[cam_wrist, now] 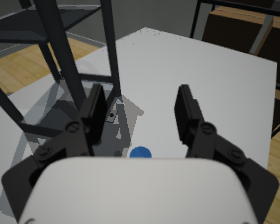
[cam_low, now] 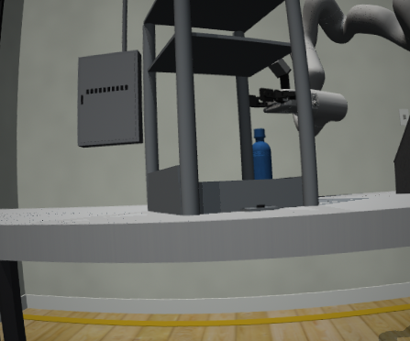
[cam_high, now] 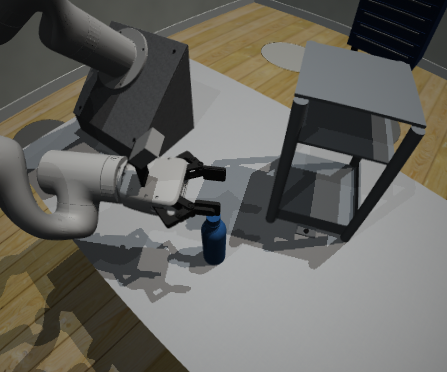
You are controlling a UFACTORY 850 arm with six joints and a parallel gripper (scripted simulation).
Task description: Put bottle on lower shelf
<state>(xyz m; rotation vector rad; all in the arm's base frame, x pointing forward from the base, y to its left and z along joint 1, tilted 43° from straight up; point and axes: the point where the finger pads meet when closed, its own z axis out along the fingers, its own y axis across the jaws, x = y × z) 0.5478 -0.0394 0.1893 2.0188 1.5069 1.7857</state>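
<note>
My hand is 14 cm above the bottle. From my hand the other things lie so: shelving unit: 32 cm to the left, 7 cm below, 6 cm ahead.
</note>
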